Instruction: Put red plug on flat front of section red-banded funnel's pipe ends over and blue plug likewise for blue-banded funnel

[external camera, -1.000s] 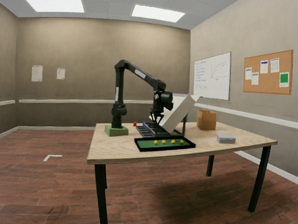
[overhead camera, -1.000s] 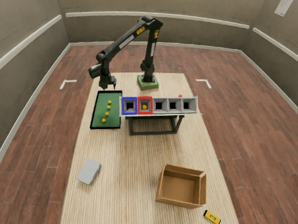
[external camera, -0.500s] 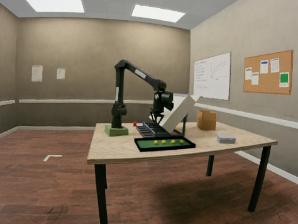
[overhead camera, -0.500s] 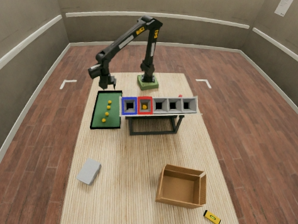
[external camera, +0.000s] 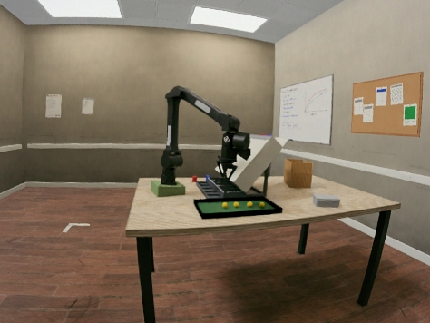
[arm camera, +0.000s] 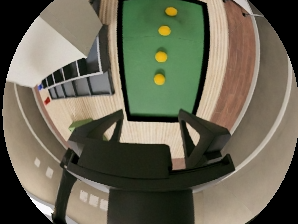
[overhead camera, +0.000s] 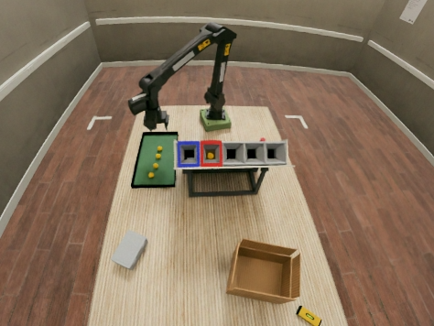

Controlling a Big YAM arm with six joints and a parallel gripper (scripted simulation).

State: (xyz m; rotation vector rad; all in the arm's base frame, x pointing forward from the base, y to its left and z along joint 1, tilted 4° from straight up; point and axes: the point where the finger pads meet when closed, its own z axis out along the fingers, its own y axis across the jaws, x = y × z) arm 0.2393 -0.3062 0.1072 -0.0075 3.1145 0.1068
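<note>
Now: hand 6 cm short of the green marble tray, 2 cm to the left of it and 14 cm above it. Round my hand: yellow level: 82 cm ahead, 57 cm to the left, 14 cm below; white cover: 18 cm ahead, 31 cm to the left, 6 cm above; grey block: 55 cm ahead, 7 cm to the right, 13 cm below.
</note>
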